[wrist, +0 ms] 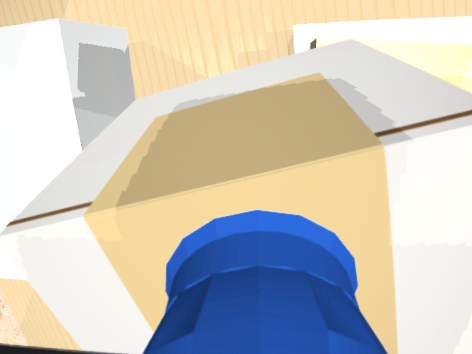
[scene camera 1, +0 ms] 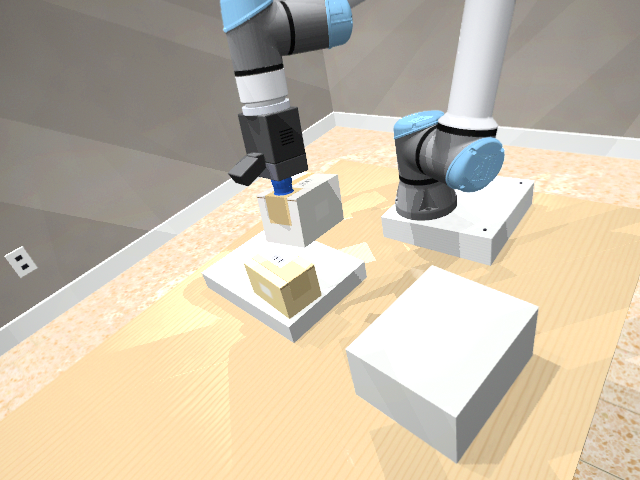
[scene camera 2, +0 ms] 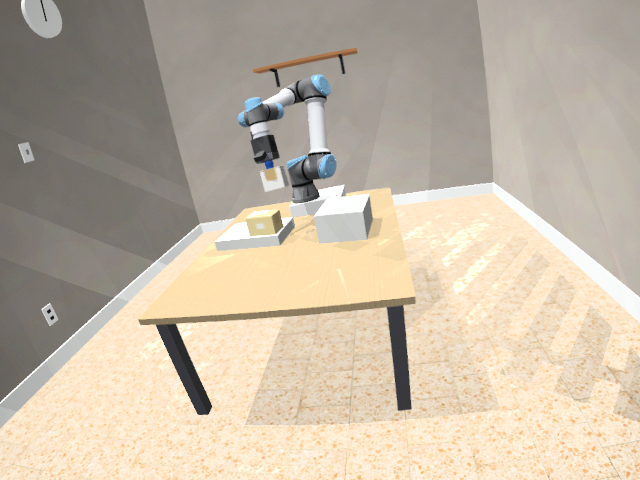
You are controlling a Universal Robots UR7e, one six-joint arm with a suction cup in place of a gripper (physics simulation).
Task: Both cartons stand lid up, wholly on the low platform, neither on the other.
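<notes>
My suction cup is blue and sealed on the taped top of the white carton. It holds this carton in the air, lid up and slightly tilted, above the back part of the low platform. The brown carton stands lid up on the platform, near its front corner, apart from the white one. The carton in my grip hides part of the platform and brown carton in the wrist view.
A taller white block stands on the table, to the right of the platform. The arm's white base plinth stands behind that block. The wall with a white skirting is beyond the table's left side.
</notes>
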